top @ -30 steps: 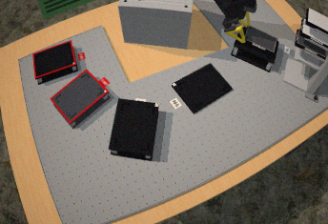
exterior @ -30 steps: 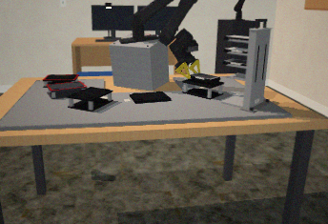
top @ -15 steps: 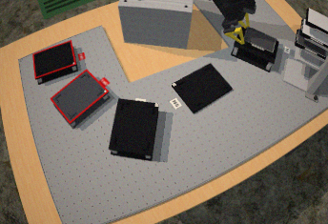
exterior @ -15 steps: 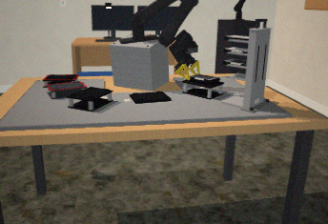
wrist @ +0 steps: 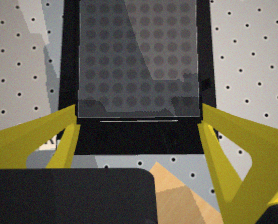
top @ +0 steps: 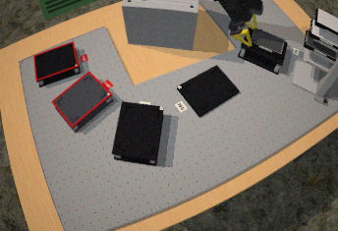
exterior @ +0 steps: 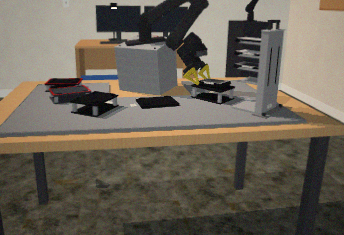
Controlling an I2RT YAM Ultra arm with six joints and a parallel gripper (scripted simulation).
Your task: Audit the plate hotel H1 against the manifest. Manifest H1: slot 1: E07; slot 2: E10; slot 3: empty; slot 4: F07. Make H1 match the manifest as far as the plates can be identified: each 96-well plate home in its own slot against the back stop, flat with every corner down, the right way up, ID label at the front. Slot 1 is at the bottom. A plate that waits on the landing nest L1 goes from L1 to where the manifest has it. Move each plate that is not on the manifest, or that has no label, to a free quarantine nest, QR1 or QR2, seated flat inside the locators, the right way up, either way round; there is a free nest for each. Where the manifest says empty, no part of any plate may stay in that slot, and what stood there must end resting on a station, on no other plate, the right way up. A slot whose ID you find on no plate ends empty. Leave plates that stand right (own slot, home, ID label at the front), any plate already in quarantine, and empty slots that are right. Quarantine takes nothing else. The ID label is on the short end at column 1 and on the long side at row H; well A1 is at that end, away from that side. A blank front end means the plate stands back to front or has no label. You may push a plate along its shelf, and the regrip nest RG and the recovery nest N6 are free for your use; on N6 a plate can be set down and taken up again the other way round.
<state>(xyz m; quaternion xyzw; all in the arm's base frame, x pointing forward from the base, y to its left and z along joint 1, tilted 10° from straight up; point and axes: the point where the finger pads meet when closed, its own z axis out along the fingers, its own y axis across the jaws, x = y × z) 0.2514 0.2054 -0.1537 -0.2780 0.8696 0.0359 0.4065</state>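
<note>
The black regrip nest RG lies 50 mm ahead of my hand, 30 mm to the left of it and 10 mm below it. From my hand the other things lie so: A1 mark (40 mm behind, 40 mm to the left, 10 mm below); then H1 tag (110 mm ahead, 180 mm to the left, 70 mm below); then RG tag (60 mm behind, 70 mm to the left, 70 mm below).
</note>
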